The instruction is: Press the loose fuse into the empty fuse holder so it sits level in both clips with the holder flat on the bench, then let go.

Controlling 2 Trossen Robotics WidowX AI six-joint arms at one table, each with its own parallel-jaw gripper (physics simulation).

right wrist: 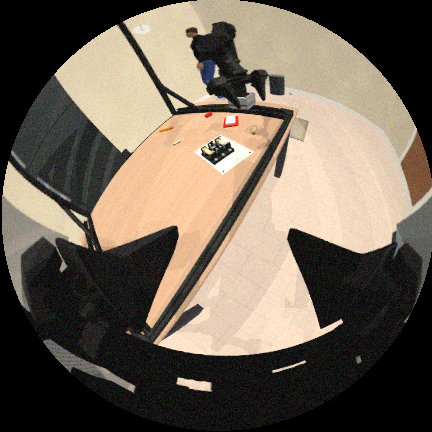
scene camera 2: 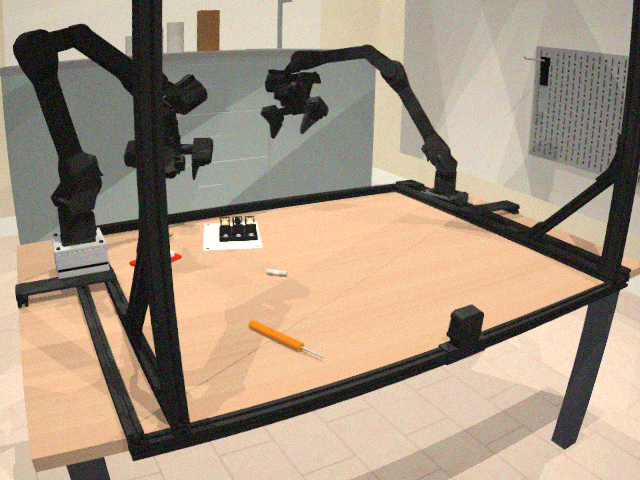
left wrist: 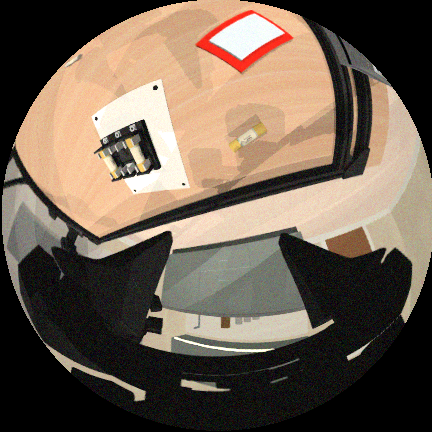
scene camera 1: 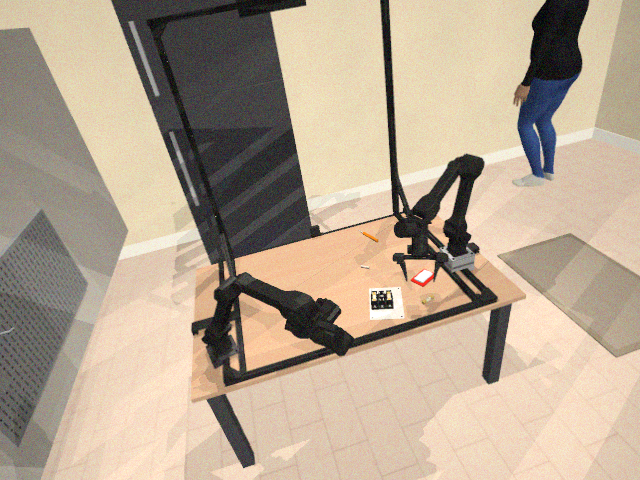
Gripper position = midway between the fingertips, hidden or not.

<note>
My left gripper (scene camera 2: 174, 179) is open, with nothing in its grasp. Also in view: a red-framed card (left wrist: 239, 41). My right gripper (scene camera 2: 286, 135) is open and holds nothing.
My left gripper is seen too in the right wrist view (right wrist: 252, 103), in the left wrist view (left wrist: 227, 237) and in scene camera 1 (scene camera 1: 420, 281). My right gripper shows as well in the right wrist view (right wrist: 234, 232).
</note>
